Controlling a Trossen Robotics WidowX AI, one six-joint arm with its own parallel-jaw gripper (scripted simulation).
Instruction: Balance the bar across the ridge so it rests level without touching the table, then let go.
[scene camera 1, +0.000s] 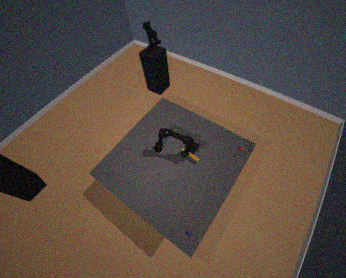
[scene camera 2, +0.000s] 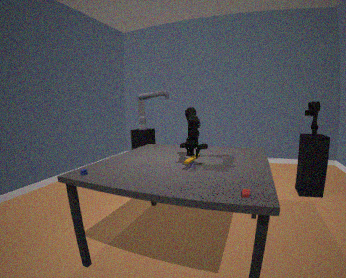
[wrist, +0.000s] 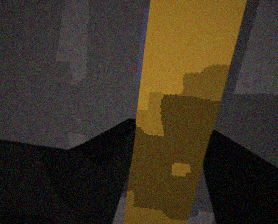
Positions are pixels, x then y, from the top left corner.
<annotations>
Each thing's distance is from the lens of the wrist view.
my gripper (wrist: 169, 133): 0.11 m
yellow bar (wrist: 186, 60): 0.09 m
</annotations>
